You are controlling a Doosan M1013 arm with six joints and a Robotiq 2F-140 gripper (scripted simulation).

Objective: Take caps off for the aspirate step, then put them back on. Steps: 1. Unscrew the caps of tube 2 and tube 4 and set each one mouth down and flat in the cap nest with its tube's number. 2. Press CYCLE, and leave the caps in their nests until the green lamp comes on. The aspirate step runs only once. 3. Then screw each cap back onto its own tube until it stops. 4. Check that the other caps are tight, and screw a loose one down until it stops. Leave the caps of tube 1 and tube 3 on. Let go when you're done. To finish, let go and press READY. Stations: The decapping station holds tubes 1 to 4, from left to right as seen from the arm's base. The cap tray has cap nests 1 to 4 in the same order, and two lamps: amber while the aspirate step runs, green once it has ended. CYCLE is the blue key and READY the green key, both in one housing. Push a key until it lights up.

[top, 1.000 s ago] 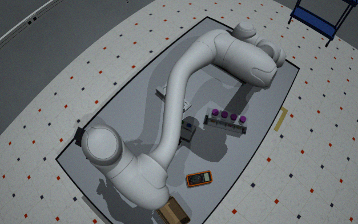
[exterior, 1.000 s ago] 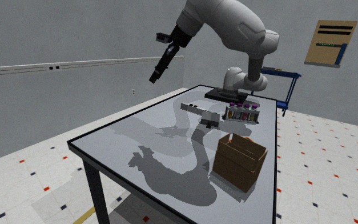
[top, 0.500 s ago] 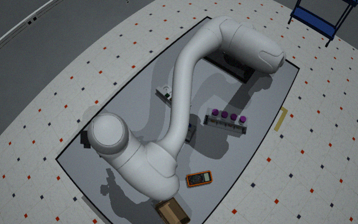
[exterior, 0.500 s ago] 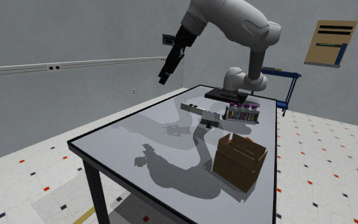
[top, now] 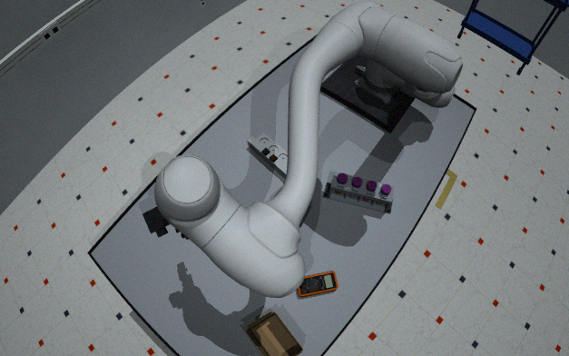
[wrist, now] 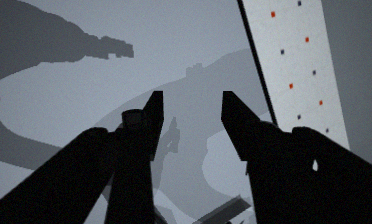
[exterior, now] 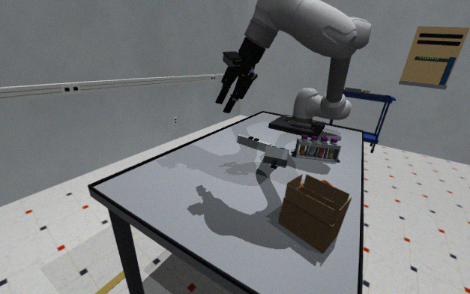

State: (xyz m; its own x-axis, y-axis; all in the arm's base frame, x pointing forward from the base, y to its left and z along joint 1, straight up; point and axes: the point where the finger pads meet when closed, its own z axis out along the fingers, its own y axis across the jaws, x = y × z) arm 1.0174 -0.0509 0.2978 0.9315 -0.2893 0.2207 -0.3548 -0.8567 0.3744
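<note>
Now: hand 49 cm past the purple cap, 26 cm to the right of it and 22 cm above it. Round my hand: green key: 33 cm behind, 27 cm below, 9 cm to the left; blue key: 34 cm behind, 27 cm below, 13 cm to the left; key housing: 32 cm behind, 28 cm below, 11 cm to the left.
</note>
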